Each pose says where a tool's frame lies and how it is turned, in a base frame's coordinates. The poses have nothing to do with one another.
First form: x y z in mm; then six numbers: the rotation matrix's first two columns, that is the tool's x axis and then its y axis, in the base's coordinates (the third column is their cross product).
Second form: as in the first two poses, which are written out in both.
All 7 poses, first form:
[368 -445 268 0.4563 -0.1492 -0.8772 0.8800 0.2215 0.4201]
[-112 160 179 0.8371 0.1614 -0.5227 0.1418 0.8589 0.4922]
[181 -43 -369 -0.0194 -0.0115 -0.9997 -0.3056 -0.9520 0.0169]
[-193 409 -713 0.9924 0.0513 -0.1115 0.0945 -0.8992 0.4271]
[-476 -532 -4 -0.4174 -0.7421 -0.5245 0.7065 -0.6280 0.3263]
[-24 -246 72 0.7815 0.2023 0.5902 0.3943 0.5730 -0.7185]
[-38 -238 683 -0.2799 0.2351 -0.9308 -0.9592 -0.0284 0.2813]
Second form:
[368 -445 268 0.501 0.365 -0.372 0.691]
[-112 160 179 0.266 0.285 0.005 0.921]
[181 -43 -369 -0.692 0.114 0.705 0.104]
[-193 409 -713 0.973 0.037 -0.049 0.221]
[-476 -532 -4 0.326 -0.027 -0.841 0.430]
[-24 -246 72 -0.458 -0.325 -0.058 0.825]
[-38 -238 683 -0.359 0.504 0.621 0.481]

